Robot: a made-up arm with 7 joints.
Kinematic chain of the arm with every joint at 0, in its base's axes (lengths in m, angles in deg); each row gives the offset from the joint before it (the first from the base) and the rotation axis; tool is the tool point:
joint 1: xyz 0 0.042 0 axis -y
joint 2: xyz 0 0.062 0 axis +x
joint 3: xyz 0 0 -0.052 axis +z
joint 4: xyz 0 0 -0.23 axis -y
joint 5: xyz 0 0 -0.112 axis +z
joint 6: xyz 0 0 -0.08 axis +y
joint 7: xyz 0 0 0 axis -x
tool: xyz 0 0 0
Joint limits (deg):
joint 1: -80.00..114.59
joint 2: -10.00..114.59
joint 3: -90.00..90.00
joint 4: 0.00..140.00
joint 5: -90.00..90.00
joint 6: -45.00..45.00
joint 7: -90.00..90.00
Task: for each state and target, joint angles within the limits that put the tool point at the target. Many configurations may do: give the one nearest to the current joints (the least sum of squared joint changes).
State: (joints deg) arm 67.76 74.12 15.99 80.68 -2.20 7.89 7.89
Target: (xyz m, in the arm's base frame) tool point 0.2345 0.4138 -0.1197
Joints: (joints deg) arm 23.42 51.28 11.92 63.15 -2.20 7.89 7.89
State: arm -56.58 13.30 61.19 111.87 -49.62 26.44 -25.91
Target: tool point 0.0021 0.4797 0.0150
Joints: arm -7.97 62.52 90.00 76.66 -49.62 26.44 -25.91
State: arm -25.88 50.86 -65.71 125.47 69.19 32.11 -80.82
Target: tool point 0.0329 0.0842 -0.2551
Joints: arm -11.05 33.10 -61.55 117.40 69.19 32.11 -80.82
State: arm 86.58 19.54 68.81 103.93 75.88 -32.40 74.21
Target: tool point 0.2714 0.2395 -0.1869
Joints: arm 53.12 -10.00 85.99 84.40 75.88 -32.40 74.21
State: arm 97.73 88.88 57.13 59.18 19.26 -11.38 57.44
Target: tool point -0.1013 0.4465 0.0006
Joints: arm 108.66 73.69 80.06 84.07 19.26 -11.38 57.44
